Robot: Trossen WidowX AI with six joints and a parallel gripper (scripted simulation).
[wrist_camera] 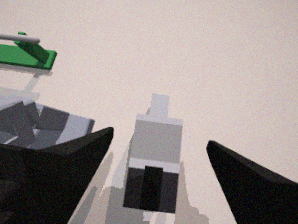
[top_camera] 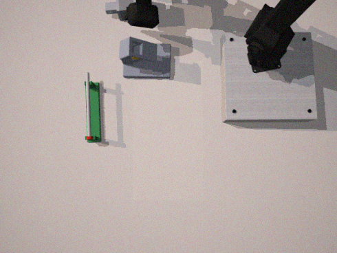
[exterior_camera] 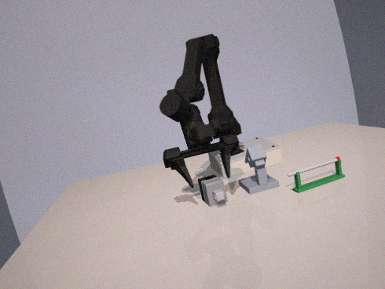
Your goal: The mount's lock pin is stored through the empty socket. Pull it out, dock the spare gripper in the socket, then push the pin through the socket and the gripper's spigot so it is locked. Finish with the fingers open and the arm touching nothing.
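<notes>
The spare gripper is 1 cm behind my gripper tip and 3 cm below it. Round my gripper tip: grey mount: 1 cm behind, 13 cm to the left; green cradle: 12 cm ahead, 23 cm to the left, 3 cm below.
</notes>
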